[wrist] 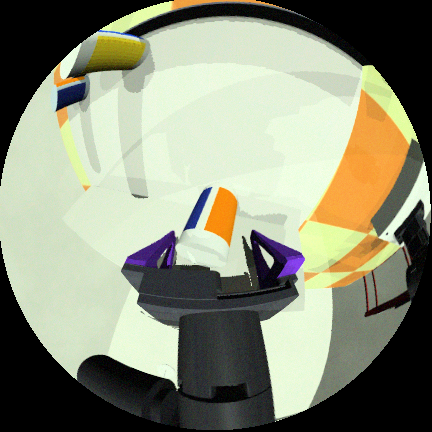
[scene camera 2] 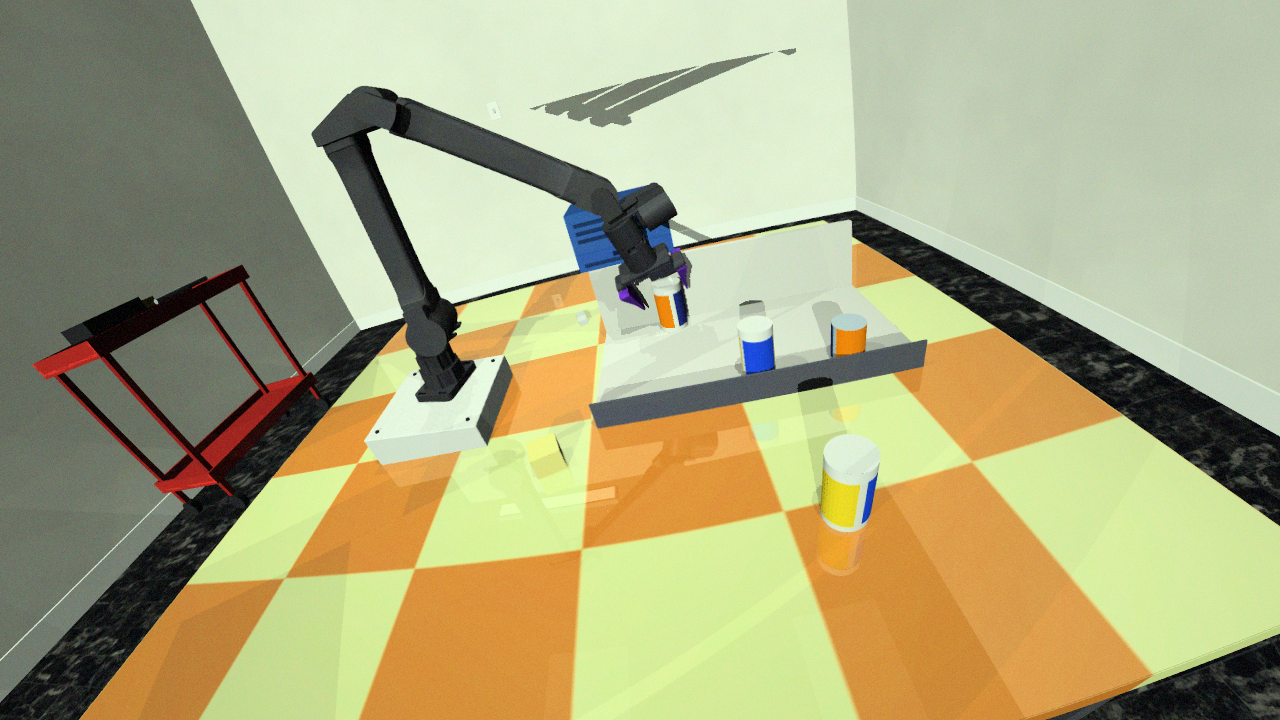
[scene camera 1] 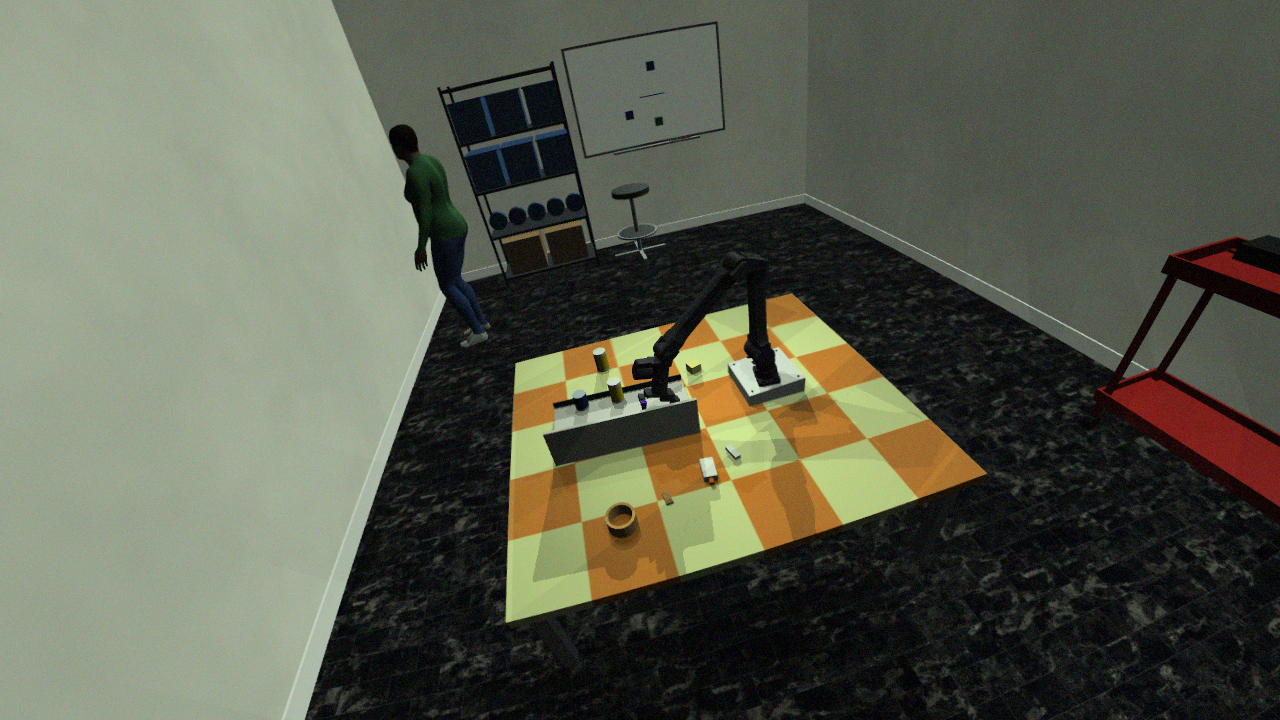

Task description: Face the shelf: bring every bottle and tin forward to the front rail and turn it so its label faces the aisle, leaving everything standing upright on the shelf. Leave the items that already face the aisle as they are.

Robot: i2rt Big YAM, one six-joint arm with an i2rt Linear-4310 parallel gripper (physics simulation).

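Places are measured from the arm's base along level axes (x down, y right, z back), in millimetres.
Pixels of known places: gripper, between the fingertips: (wrist: 212, 234) (scene camera 2: 665, 297); arm's base, origin of its link: (scene camera 2: 448, 383) (scene camera 1: 766, 375).
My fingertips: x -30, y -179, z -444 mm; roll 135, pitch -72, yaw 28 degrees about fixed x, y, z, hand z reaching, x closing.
For each thing: its top centre in the pictures, then the offset to it from my fingertips.
- tin, centre of its top: (scene camera 2: 848, 321) (scene camera 1: 578, 393) dy +192, dx -4, dz -311 mm
- yellow-and-blue canister, centre of its top: (scene camera 2: 851, 453) (scene camera 1: 598, 351) dy +470, dx -10, dz -241 mm
- yellow block, centre of its top: (scene camera 2: 541, 446) (scene camera 1: 693, 363) dy +357, dx +51, dz +170 mm
- bowl, centre of its top: (scene camera 1: 620, 515) dy -373, dx +39, dz -140 mm
- white bottle, centre of its top: (scene camera 1: 708, 469) dy -219, dx +61, dz +153 mm
The shelf (scene camera 1: 626, 438) (scene camera 2: 626, 411) has a dark front rail and a pale back panel. My gripper (scene camera 2: 659, 284) (wrist: 212, 234) is open, its purple fingers on either side of a white-capped bottle (scene camera 2: 672, 308) (wrist: 220, 212) with orange and blue label parts. That bottle stands near the back panel, at the left in the second scene view. A white-capped bottle (scene camera 1: 614, 391) (scene camera 2: 758, 351) (wrist: 115, 52) stands at the front rail, blue toward it, yellow behind. A tin (scene camera 1: 580, 401) (scene camera 2: 848, 337) (wrist: 71, 95) stands farther right, orange toward the rail. A yellow-and-blue canister (scene camera 1: 600, 360) (scene camera 2: 843, 497) stands upright on the table outside the rail.
A yellow block (scene camera 1: 693, 368) (scene camera 2: 546, 456) lies between the arm's base (scene camera 2: 393, 440) and the rail. Behind the shelf are a bowl (scene camera 1: 621, 526), a white bottle (scene camera 1: 708, 468) lying down and small pieces. A red cart (scene camera 1: 1190, 420) and a person (scene camera 1: 431, 197) are beyond the table.
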